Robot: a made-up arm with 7 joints.
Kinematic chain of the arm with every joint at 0, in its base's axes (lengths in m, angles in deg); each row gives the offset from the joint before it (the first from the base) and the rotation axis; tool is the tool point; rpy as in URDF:
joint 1: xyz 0 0 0.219 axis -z
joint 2: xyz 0 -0.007 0.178 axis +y
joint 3: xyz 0 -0.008 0.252 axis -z
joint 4: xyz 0 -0.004 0.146 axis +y
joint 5: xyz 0 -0.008 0.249 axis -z
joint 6: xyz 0 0 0.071 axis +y
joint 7: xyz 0 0 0.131 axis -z
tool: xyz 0 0 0 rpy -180 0 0
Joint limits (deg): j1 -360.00..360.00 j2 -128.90..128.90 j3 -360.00..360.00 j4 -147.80..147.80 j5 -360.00..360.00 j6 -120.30..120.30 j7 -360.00..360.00
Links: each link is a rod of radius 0.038 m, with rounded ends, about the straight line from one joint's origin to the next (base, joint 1, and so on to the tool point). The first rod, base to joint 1, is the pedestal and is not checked.
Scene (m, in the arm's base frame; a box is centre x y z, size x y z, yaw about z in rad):
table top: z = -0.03
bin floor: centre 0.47 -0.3 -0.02 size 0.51 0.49 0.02 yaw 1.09
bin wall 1: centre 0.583 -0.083 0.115 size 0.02 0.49 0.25 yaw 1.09
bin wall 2: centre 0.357 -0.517 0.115 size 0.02 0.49 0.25 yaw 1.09
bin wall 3: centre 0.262 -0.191 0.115 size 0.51 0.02 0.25 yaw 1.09
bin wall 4: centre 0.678 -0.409 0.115 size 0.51 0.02 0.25 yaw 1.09
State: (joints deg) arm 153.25 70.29 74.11 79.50 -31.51 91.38 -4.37
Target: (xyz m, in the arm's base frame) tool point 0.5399 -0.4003 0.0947
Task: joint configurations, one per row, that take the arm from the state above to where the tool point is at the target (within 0.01 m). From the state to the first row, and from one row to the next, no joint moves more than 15 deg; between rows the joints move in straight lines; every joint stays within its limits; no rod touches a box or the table.
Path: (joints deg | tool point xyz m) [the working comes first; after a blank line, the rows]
Joints at the target: 31.93 94.51 29.14 28.17 -54.82 67.38 -4.37
Straight joint move there: touches bin wall 2.

1: 139.65 69.68 69.20 74.85 -33.86 90.79 -4.37 | -0.5143 -0.0340 0.3624
2: 126.05 69.07 64.29 70.21 -36.21 90.20 -4.37 | -0.5009 -0.1958 0.3509
3: 112.45 68.46 59.37 65.56 -38.55 89.60 -4.37 | -0.4348 -0.3522 0.3434
4: 98.85 67.86 54.46 60.91 -40.90 89.01 -4.37 | -0.3189 -0.4852 0.3403
5: 85.25 67.25 49.55 56.27 -43.25 88.42 -4.37 | -0.1623 -0.5787 0.3425
6: 71.65 66.64 44.64 51.62 -45.60 87.83 -4.37 | 0.0204 -0.6204 0.3502
7: 58.04 66.03 39.72 46.97 -47.94 87.24 -4.37 | 0.2113 -0.6035 0.3637
8: 44.44 65.42 34.81 42.33 -50.29 86.64 -4.37 | 0.3906 -0.5280 0.3830
9: 30.84 64.81 29.90 37.68 -52.64 86.05 -4.37 | 0.5399 -0.4003 0.4082
10: 31.39 79.66 29.52 32.93 -53.73 76.71 -4.37 | 0.5555 -0.4104 0.2527
11: 31.93 94.51 29.14 28.17 -54.82 67.38 -4.37 | 0.5399 -0.4003 0.0947

